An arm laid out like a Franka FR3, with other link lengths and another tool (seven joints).
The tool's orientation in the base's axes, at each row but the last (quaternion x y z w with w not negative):
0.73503, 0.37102, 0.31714, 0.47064
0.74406, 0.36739, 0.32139, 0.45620
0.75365, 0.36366, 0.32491, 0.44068
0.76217, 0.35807, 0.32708, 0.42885
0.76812, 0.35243, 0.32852, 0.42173
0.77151, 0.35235, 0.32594, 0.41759
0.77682, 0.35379, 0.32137, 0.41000
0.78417, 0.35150, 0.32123, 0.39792
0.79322, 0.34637, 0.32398, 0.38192
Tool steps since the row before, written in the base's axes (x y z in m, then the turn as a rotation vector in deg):
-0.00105, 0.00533, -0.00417, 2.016, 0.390, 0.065
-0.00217, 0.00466, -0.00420, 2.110, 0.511, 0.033
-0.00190, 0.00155, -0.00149, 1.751, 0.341, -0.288
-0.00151, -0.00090, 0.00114, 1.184, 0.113, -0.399
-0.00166, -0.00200, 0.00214, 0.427, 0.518, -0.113
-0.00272, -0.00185, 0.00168, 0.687, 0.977, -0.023
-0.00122, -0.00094, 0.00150, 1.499, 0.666, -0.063
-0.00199, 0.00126, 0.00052, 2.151, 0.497, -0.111
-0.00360, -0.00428, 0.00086, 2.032, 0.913, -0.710
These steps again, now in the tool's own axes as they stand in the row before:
0.00346, -0.00563, -0.00181, 1.392, 0.448, 1.443
0.00218, -0.00586, -0.00224, 1.538, 0.405, 1.478
0.00005, -0.00238, -0.00161, 1.154, 0.081, 1.388
-0.00133, 0.00095, -0.00132, 0.644, -0.083, 1.073
-0.00208, 0.00223, -0.00142, 0.629, -0.192, 0.175
-0.00263, 0.00148, -0.00214, 1.163, -0.227, 0.153
-0.00111, 0.00134, -0.00126, 1.343, 0.099, 0.939
0.00005, -0.00070, -0.00231, 1.552, 0.325, 1.540
-0.00518, 0.00163, -0.00160, 1.668, -0.403, 1.588

